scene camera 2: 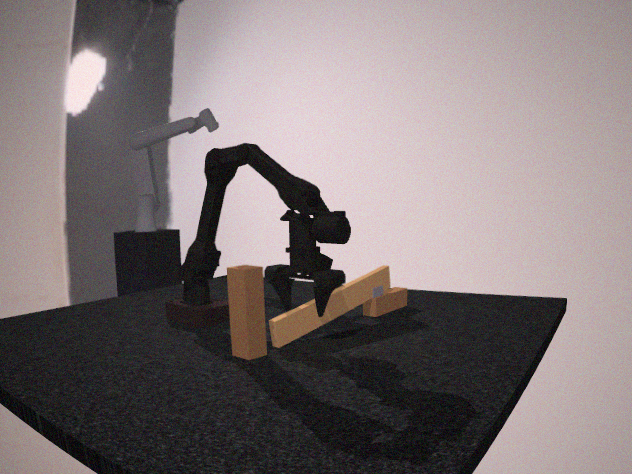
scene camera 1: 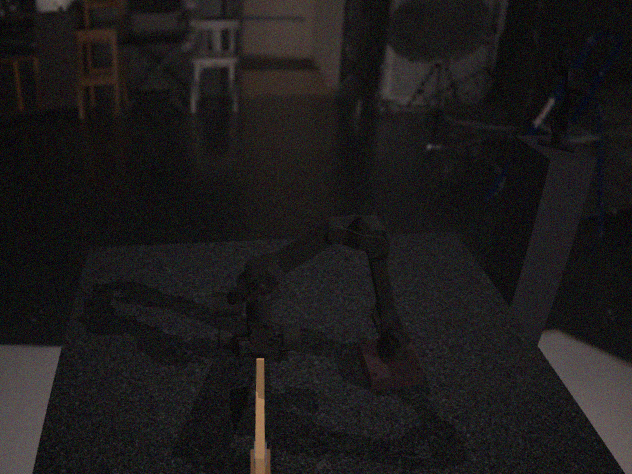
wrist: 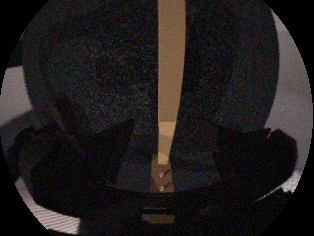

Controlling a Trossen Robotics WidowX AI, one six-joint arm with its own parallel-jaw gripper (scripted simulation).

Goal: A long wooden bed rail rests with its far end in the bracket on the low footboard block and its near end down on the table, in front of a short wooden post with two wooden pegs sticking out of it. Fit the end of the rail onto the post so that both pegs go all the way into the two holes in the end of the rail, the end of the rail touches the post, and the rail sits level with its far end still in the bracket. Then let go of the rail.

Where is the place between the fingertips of my gripper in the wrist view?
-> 167, 121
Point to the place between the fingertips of my gripper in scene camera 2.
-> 304, 313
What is my gripper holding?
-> Nothing.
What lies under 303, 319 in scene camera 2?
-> A wooden bed rail.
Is my gripper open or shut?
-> Open.
